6 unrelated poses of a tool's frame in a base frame.
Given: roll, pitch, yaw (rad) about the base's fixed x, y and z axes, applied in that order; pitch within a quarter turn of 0, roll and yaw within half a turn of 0; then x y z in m.
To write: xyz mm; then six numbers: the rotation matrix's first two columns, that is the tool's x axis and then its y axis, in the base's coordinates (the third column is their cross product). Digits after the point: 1 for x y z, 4 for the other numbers.
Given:
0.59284, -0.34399, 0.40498, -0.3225, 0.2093, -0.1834
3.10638, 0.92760, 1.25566, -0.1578, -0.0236, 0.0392
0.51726, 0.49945, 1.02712, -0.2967, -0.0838, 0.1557
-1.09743, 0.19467, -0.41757, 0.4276, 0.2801, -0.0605
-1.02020, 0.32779, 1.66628, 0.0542, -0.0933, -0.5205
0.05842, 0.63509, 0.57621, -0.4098, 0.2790, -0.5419
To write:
-322.5, 209.3, -183.4, 0.8653, 0.3709, 0.3372, -0.5000, 0.6880, 0.5260
-157.8, -23.6, 39.2, 0.1859, 0.5702, -0.8002, 0.9589, -0.2830, 0.0211
-296.7, -83.8, 155.7, 0.4541, 0.7513, -0.4789, -0.6213, 0.6523, 0.4341
427.6, 280.1, -60.5, 0.8968, -0.3979, -0.1934, 0.0275, 0.4865, -0.8732
54.2, -93.3, -520.5, -0.0903, 0.9424, -0.3220, -0.4947, -0.3230, -0.8068
-409.8, 279.0, -541.9, 0.6750, 0.4386, -0.5932, -0.5149, 0.8560, 0.0470

